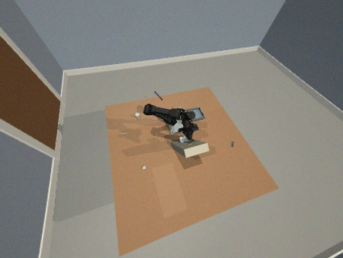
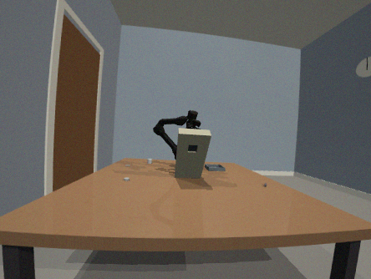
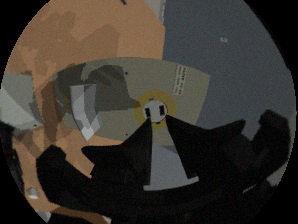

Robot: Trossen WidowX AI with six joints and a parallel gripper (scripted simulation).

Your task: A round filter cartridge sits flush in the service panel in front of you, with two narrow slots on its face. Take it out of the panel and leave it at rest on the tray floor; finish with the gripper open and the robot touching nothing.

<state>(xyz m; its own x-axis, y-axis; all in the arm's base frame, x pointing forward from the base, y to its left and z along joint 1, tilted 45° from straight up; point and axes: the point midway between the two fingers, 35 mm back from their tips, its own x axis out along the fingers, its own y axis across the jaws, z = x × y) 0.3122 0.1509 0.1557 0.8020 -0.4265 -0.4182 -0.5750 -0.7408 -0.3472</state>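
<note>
The round filter cartridge is 4 cm ahead of my gripper tip and 3 cm below it. The rest, counted from my gripper tip: tray 39 cm behind, 29 cm to the left, 26 cm below; then service panel 10 cm below, 1 cm behind.
</note>
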